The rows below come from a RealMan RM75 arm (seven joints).
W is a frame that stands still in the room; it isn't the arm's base.
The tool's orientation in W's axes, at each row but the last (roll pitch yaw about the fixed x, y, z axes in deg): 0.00 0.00 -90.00; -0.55 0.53 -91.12; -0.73 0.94 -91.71; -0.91 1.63 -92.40; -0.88 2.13 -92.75; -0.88 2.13 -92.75; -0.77 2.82 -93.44; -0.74 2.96 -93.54; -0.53 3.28 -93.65; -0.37 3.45 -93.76
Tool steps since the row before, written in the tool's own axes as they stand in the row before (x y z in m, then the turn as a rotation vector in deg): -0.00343 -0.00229 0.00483 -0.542 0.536 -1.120; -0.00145 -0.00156 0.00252 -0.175 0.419 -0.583; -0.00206 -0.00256 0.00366 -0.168 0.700 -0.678; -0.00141 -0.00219 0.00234 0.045 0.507 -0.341; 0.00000 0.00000 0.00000 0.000 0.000 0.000; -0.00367 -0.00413 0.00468 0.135 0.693 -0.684; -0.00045 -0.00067 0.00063 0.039 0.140 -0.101; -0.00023 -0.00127 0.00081 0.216 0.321 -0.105; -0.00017 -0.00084 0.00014 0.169 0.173 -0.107; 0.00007 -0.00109 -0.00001 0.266 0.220 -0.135
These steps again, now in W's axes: -0.00229 0.00343 0.00483 0.536 0.542 -1.120; -0.00151 0.00146 0.00255 0.417 0.172 -0.585; -0.00245 0.00207 0.00373 0.696 0.159 -0.684; -0.00209 0.00143 0.00241 0.500 -0.056 -0.350; 0.00000 0.00000 0.00000 0.000 0.000 0.000; -0.00389 0.00368 0.00488 0.676 -0.142 -0.699; -0.00064 0.00046 0.00066 0.136 -0.042 -0.105; -0.00125 0.00026 0.00084 0.306 -0.229 -0.120; -0.00083 0.00021 0.00016 0.161 -0.173 -0.118; -0.00109 0.00000 -0.00001 0.202 -0.271 -0.152
